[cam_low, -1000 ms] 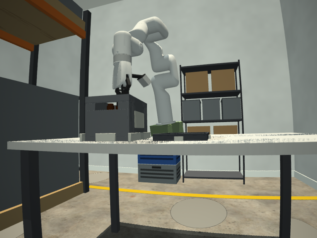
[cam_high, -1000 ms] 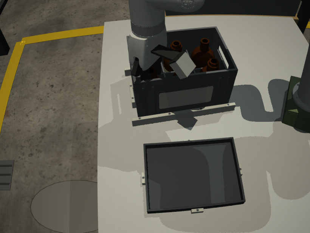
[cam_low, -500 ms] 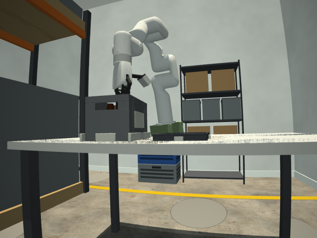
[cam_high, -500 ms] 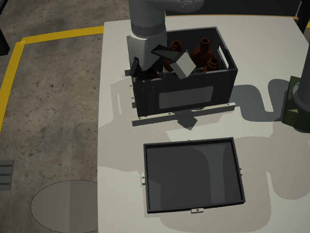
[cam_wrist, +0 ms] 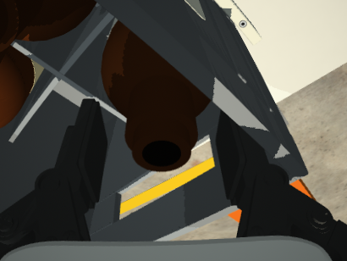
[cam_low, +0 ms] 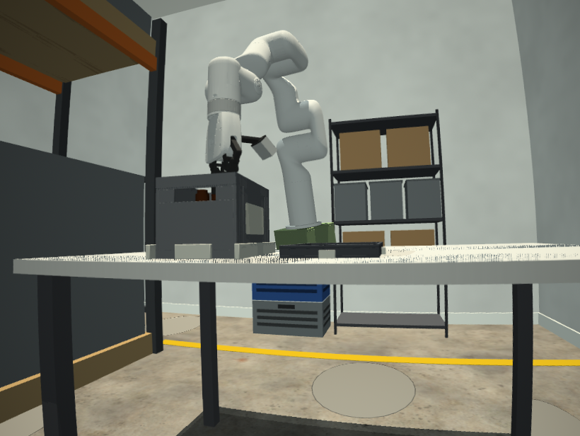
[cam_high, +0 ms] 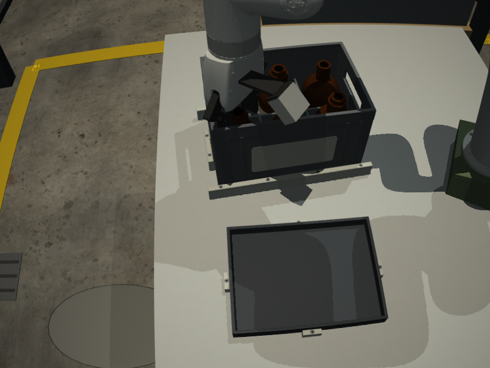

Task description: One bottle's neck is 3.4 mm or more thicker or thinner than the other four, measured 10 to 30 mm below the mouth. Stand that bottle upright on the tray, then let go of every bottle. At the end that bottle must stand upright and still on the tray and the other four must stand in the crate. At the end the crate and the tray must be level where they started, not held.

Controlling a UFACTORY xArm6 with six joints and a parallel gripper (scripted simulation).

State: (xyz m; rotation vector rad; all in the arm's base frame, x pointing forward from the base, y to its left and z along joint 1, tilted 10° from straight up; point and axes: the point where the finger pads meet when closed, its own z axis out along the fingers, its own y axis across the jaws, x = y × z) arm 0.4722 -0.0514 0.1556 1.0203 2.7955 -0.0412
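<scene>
The glass bottle lies 170 mm behind my hand, 110 mm to the right of it and 70 mm below it. The rest, counted from my hand: dark tray: 90 mm behind, 230 mm to the left, 150 mm below; then dark crate: 80 mm behind, 50 mm to the right, 70 mm below.
</scene>
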